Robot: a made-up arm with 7 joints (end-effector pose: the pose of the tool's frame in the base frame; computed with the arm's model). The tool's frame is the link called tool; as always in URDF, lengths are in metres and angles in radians.
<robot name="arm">
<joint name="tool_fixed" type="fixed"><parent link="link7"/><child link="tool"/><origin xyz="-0.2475 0.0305 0.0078" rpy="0 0 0"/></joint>
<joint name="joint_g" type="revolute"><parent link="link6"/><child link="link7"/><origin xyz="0.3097 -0.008 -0.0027" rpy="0 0 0"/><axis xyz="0 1 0"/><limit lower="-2.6" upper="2.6"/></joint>
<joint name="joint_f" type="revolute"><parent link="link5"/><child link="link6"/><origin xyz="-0.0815 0.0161 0.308" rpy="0 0 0"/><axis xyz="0 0 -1"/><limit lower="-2.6" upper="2.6"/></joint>
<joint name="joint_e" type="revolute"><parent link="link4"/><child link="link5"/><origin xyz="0.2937 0.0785 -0.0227" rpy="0 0 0"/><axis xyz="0 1 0"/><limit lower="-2.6" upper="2.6"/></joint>
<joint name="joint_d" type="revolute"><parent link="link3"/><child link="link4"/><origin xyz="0.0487 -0.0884 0.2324" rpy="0 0 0"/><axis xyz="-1 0 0"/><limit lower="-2.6" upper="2.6"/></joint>
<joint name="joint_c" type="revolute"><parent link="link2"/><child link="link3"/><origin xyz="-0.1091 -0.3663 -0.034" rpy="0 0 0"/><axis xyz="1 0 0"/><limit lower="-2.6" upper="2.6"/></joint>
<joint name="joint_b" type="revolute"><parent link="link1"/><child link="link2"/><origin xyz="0.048 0.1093 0.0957" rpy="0 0 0"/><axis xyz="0 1 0"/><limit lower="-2.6" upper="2.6"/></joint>
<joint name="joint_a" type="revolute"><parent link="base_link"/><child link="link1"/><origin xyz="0 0 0.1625" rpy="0 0 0"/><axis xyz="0 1 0"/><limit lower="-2.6" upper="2.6"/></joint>
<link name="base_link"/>
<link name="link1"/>
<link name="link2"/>
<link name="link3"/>
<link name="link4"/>
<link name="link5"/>
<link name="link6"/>
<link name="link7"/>
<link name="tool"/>
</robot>
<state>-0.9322 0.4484 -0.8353 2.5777 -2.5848 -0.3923 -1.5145</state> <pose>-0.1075 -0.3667 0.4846 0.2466 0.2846 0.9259 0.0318</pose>
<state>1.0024 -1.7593 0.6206 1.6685 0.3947 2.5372 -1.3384</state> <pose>-0.0445 -0.3722 0.3467 0.5359 0.3465 0.7162 0.2825</pose>
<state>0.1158 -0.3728 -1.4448 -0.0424 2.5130 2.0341 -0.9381</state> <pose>0.4164 -0.0810 0.4828 0.8563 -0.3994 0.2520 0.2092</pose>
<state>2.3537 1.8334 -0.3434 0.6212 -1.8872 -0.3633 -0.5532</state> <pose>-0.0365 -0.2426 0.0902 0.6078 0.5901 -0.0551 0.5285</pose>
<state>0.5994 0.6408 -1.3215 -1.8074 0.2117 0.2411 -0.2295</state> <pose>0.5236 -0.0724 0.0699 0.1061 0.5796 -0.2184 0.7779</pose>
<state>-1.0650 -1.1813 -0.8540 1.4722 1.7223 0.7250 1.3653</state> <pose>-0.8420 -0.2676 0.5935 0.8774 0.0648 -0.4747 0.0246</pose>
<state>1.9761 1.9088 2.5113 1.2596 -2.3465 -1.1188 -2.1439</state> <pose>-0.1372 -0.1434 0.0104 0.1657 -0.0632 0.3148 0.9324</pose>
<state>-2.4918 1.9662 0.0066 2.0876 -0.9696 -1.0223 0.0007</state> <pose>-0.1566 -0.3391 0.0927 -0.9023 0.1118 0.3468 0.2305</pose>
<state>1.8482 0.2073 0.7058 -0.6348 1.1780 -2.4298 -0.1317</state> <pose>0.0973 -0.6600 -0.4138 0.9194 -0.2693 -0.1866 0.2176</pose>
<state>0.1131 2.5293 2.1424 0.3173 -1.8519 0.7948 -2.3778</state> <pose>-0.2167 -0.5430 0.6855 -0.9348 -0.2520 0.2149 0.1287</pose>
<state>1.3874 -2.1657 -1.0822 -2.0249 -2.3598 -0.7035 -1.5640</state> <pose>-0.1208 0.0623 0.4996 0.2183 0.7509 0.2096 0.5870</pose>
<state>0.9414 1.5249 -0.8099 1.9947 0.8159 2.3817 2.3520</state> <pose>-0.3090 0.2963 0.2317 -0.4132 0.4018 -0.2648 0.7731</pose>
